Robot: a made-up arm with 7 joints.
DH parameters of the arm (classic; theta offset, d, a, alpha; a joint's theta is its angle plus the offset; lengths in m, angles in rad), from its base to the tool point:
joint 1: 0 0.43 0 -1.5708
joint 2: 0 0 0 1.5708
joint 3: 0 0.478 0.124 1.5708
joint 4: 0 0 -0.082 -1.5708
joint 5: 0 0.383 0 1.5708
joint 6: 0 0 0.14 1.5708
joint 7: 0 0 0 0
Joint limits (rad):
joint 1: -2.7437..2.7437
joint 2: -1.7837..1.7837
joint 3: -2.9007..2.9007
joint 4: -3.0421..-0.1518
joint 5: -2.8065..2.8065
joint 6: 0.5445..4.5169
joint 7: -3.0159..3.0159
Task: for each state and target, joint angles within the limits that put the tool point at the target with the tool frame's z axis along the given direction. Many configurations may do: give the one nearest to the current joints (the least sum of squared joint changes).
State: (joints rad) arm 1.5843 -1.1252 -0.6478 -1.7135 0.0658 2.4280 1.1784
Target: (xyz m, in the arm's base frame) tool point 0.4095 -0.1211 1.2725 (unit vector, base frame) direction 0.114 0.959 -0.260
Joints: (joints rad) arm 1.7934 -0.7895 -0.6872 -1.2889 0.0419 1.8806 1.1784
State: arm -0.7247 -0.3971 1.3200 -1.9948 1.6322 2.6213 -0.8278
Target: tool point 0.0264 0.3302 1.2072 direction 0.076 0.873 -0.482
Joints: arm -0.0509 -0.7874 0.5838 -1.6287 1.2030 1.8100 -0.8278
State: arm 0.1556 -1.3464 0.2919 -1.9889 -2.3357 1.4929 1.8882
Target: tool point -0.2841 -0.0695 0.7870 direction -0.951 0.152 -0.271
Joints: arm -0.6700 -1.7837 -0.3522 -2.7562 -2.2790 0.6713 1.8882
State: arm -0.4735 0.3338 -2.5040 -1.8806 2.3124 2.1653 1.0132
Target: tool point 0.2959 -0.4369 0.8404 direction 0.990 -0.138 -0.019
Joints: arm 0.6668 0.7567 -2.0871 -2.1139 2.2011 1.6505 1.0132
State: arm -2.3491 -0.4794 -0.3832 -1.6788 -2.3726 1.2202 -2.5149
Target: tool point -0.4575 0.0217 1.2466 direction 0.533 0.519 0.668
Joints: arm -2.5037 -0.2147 -0.4876 -1.3069 -2.7633 1.3318 -2.5149
